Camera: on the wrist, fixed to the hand. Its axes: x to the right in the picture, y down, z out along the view.
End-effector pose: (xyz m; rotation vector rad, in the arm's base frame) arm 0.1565 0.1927 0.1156 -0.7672 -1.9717 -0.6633
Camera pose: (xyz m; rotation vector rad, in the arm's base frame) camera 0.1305 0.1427 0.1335 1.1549 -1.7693 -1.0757
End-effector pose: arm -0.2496 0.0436 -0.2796 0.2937 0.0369 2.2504
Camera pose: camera -0.2270 0.0880 -0.3115 -0.1575 0.7151 0.7718
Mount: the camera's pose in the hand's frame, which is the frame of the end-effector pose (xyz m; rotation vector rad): 0.0136 -0.0496 -0.0292 0.3760 0.5408 -1.4761
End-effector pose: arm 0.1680 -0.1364 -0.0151 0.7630 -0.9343 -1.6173
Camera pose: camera 0.1664 -0.1490 -0.0729 -2.2492 0.1367 2.0762
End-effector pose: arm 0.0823 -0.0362 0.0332 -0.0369 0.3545 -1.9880
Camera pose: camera 0.0273 -0.0222 0.0166 -0.5052 -0.2244 2.6487
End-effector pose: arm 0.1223 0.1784 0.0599 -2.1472 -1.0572 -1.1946
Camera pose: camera 0.0724 0.1932 0.0879 -0.4193 -2.3641 -1.7086
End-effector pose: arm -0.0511 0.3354 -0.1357 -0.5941 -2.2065 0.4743
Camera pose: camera -0.0494 0.3063 -0.0842 0.9864 -1.4312 -0.0929
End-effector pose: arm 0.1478 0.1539 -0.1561 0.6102 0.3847 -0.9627
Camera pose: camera 0.1116 0.1427 -0.2015 0.9248 1.2382 -2.3140
